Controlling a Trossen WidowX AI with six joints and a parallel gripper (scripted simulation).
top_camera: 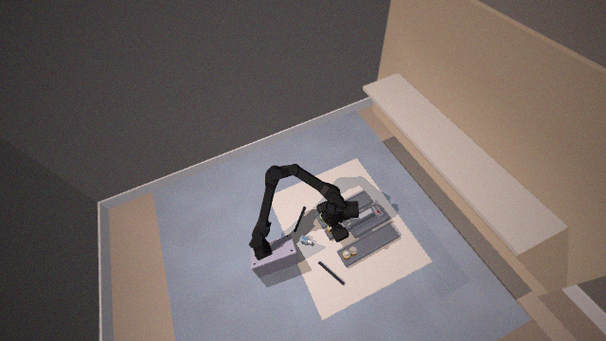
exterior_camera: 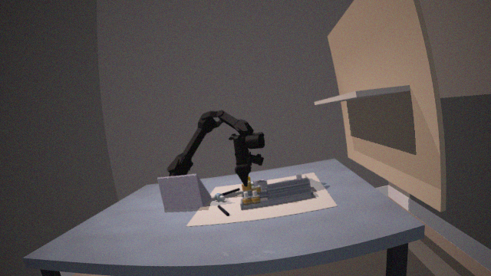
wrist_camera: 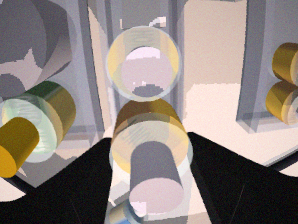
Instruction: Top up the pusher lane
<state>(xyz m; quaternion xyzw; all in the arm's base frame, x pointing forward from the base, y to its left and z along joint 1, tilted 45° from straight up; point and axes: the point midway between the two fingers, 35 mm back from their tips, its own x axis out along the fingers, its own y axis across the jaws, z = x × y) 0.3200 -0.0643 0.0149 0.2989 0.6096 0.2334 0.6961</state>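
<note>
Now: the cream mat 60 mm ahead of my gripper tip, 10 mm to the left of it and 60 mm below it. Also, from my gripper tip: red mark: 220 mm ahead, 40 mm to the right, 10 mm above; sprung lane: 150 mm ahead, 30 mm to the right, 40 mm below.
</note>
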